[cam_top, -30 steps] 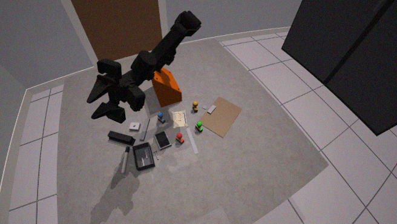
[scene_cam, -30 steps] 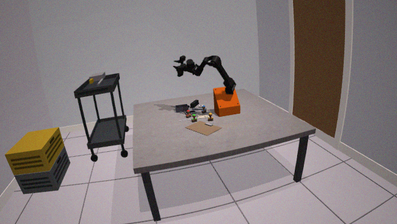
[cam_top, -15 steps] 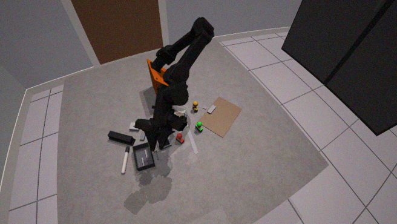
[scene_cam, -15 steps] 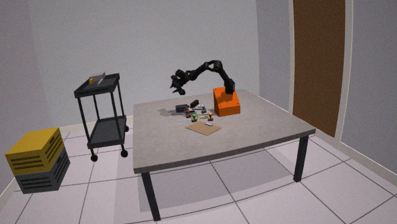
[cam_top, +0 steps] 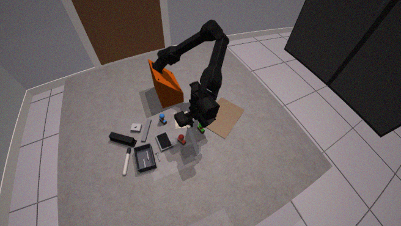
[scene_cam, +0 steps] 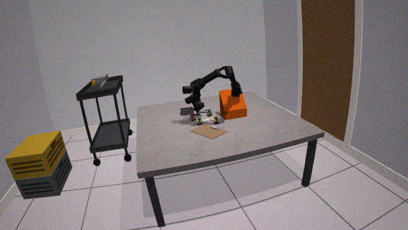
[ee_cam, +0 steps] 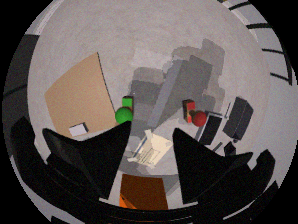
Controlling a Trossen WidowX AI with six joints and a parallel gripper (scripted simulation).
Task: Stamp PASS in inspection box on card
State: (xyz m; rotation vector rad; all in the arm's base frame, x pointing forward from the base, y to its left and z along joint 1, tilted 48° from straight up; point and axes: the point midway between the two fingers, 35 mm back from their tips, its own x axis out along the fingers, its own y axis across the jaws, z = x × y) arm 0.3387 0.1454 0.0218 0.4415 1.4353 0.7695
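The green-knobbed stamp lies 2 cm behind my gripper tip, 3 cm to the left of it and 8 cm below it. Also, from my gripper tip: yellow-knobbed stamp 14 cm behind, 5 cm to the left, 8 cm below; cream inspection card 11 cm behind, 5 cm to the right, 10 cm below; red-knobbed stamp 2 cm ahead, 8 cm to the right, 8 cm below.
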